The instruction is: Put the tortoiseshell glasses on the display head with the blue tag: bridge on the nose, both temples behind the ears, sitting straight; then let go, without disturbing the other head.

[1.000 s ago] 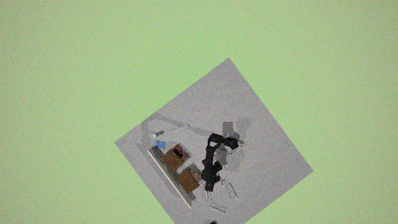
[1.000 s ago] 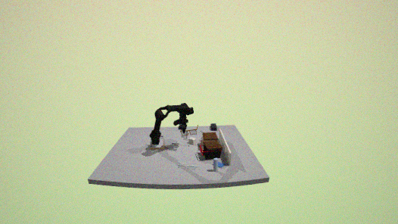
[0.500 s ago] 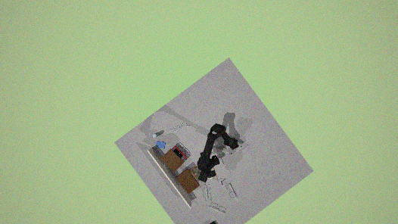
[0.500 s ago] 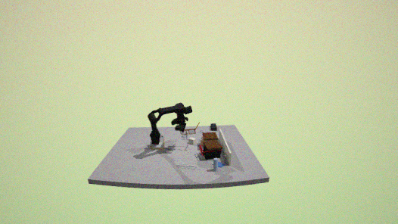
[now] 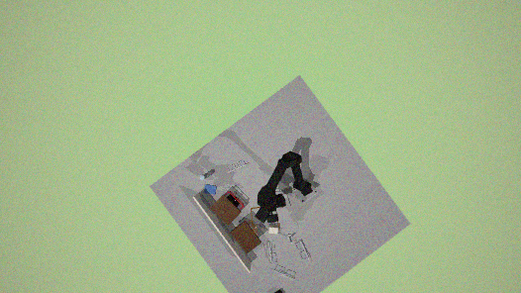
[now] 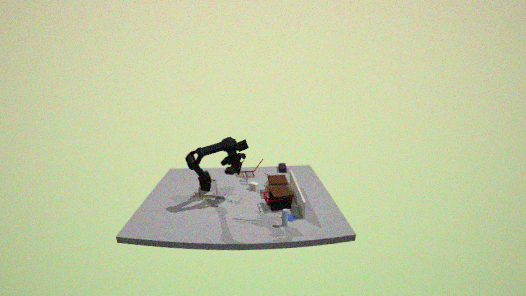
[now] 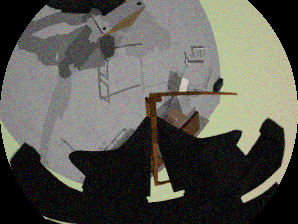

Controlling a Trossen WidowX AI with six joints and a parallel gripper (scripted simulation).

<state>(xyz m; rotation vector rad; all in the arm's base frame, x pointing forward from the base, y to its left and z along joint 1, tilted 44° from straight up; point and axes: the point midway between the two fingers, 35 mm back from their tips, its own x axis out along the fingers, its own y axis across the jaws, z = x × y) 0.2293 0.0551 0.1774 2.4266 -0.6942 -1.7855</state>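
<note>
The white block lies 190 mm to the left of my gripper tip, 160 mm below it and 80 mm ahead of it. Round my gripper tip: blue tag 310 mm ahead, 260 mm to the right, 180 mm below; then white panel 370 mm ahead, 130 mm below, 20 mm to the left; then display head 220 mm ahead, 130 mm below, 110 mm to the left.
</note>
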